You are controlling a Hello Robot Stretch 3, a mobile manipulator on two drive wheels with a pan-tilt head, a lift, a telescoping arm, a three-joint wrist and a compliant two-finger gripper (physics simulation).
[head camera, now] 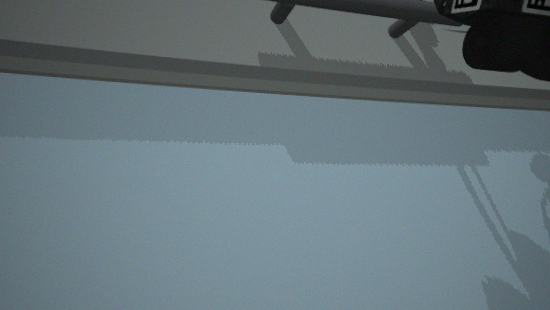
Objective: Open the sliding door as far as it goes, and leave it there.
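Frame: origin at the robot's base, x left, y back, z up, level; centimetres.
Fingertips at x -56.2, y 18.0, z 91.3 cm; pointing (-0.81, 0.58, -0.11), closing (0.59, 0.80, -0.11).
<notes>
A point is followed by its place in that frame.
The beige sliding door panel [150,25] {y 2.9, x -58.9, z 128.9 cm} fills the top of the head camera view, and its long edge slopes slightly down to the right. The grey bar handle [360,5] {y 7.7, x -53.9, z 104.8 cm} runs along the top of the view, with two short posts reaching toward the panel; part of the bar is cut off by the frame. My gripper [515,45] is at the top right corner, dark, with black-and-white tags, beside the right end of the handle. It appears open, but it is partly cut off and the space between its fingers is hidden.
A pale blue surface [200,225] {y -21.0, x -55.8, z 122.4 cm} lies beyond the door's edge and fills the lower part of the view. Shadows of the handle and the robot fall on the panel and on the blue surface, darkest at the lower right. The door's ends are outside the view.
</notes>
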